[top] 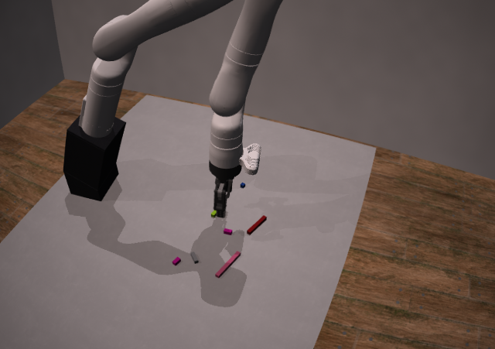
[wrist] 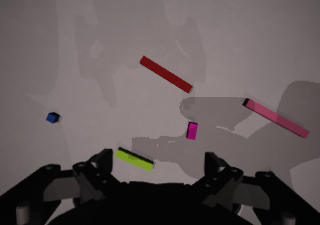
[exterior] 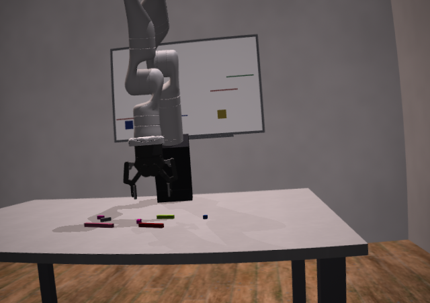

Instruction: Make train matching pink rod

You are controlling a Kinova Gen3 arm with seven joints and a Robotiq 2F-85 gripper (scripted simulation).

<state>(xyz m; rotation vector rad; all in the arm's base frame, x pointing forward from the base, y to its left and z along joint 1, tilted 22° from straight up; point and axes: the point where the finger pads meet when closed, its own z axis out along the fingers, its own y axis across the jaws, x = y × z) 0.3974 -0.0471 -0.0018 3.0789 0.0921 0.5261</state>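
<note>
My hand is 140 mm to the right of the blue rod, 70 mm above it and 20 mm short of it. The rest, counted from my hand: lime rod 70 mm below, 30 mm to the left, 30 mm behind; then red rod 80 mm ahead, 70 mm below; then grey rod 140 mm to the right, 70 mm below, 40 mm behind.
</note>
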